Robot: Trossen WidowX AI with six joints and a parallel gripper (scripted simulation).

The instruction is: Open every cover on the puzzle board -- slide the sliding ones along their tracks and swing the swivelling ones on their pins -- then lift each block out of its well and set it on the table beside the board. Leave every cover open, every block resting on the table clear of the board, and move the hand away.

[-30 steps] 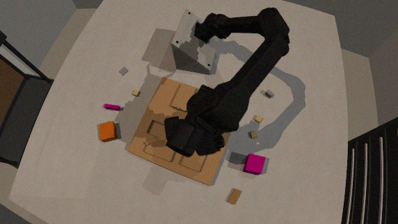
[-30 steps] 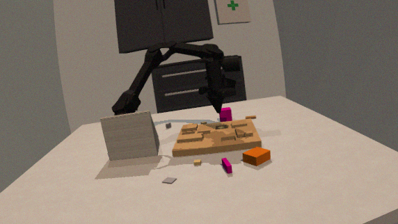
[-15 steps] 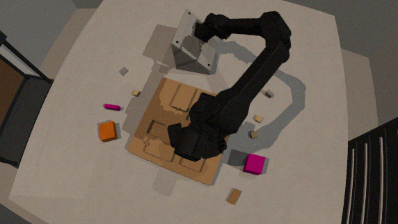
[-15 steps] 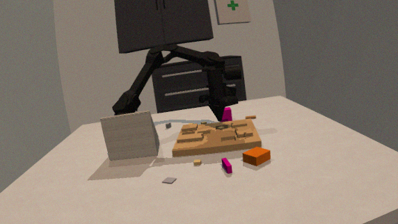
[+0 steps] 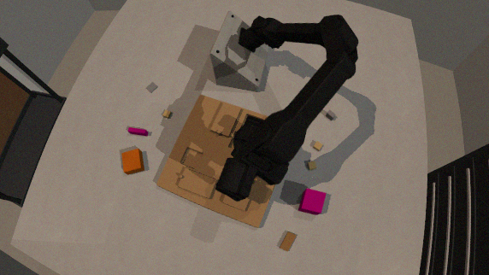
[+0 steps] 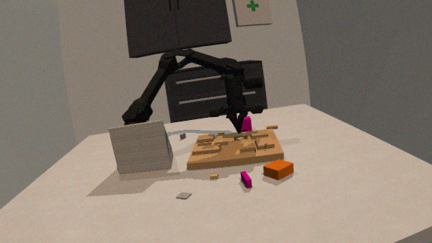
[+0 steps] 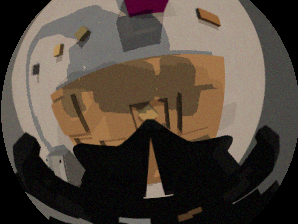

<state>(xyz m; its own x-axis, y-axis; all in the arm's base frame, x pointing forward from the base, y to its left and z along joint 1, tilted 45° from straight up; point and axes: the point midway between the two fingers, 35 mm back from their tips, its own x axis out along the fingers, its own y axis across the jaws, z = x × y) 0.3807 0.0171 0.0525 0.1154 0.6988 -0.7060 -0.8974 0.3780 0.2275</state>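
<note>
Now: gripper tip 50 mm to the left of the tan puzzle board, 30 mm past it and 20 mm above it. The rest, counted from my gripper tip: grey block (220 mm to the left, 190 mm behind, 30 mm below); magenta cube (170 mm to the left, 70 mm ahead, 10 mm below); brown tile (170 mm ahead, 120 mm to the left, 30 mm below).
</note>
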